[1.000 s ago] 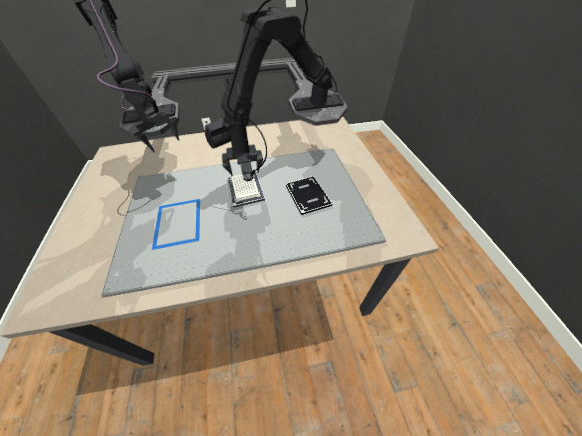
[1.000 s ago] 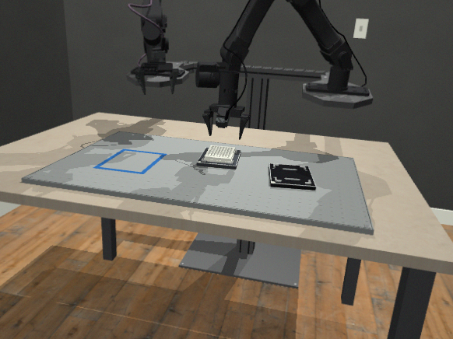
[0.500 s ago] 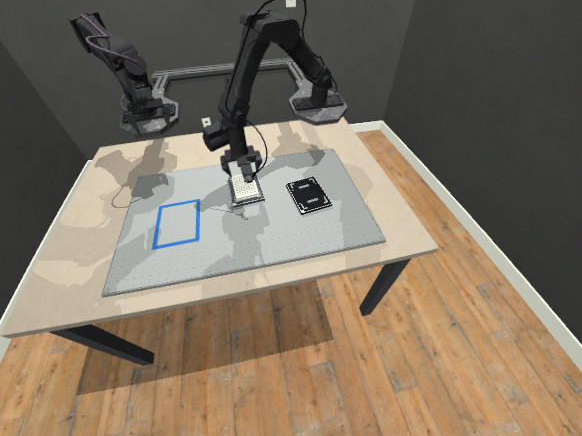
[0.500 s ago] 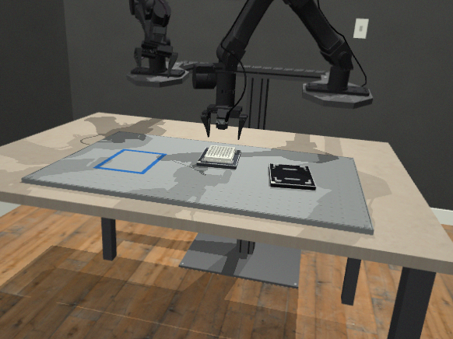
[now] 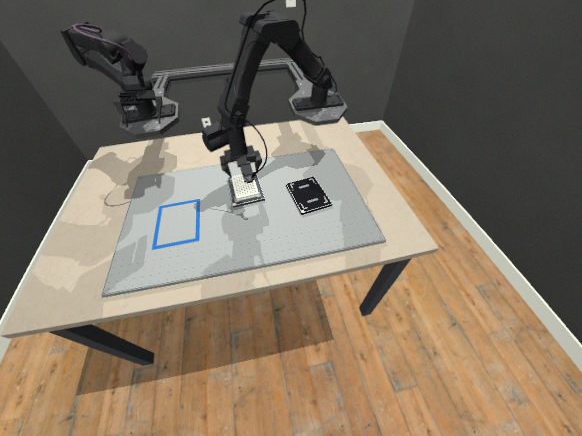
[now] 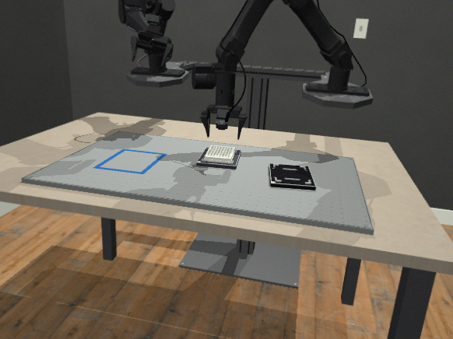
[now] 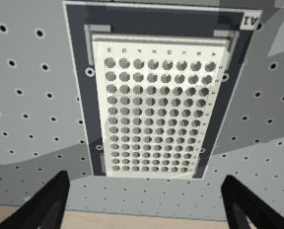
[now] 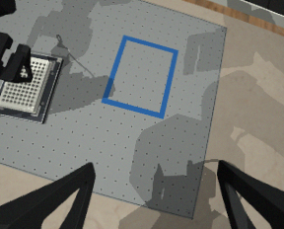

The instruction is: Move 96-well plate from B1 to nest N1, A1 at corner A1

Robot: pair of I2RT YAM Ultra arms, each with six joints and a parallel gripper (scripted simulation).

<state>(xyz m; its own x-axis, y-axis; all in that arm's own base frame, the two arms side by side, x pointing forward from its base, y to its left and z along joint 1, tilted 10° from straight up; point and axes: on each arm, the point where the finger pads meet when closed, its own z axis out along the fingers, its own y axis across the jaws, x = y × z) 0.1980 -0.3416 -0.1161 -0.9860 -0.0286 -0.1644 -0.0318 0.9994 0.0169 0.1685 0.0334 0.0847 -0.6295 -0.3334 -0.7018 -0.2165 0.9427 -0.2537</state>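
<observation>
Right now the white 96-well plate is 60 mm below my left hand and 10 mm ahead of it. The rest, counted from my left hand: black plate nest: 230 mm to the left, 70 mm below, 60 mm ahead.
</observation>
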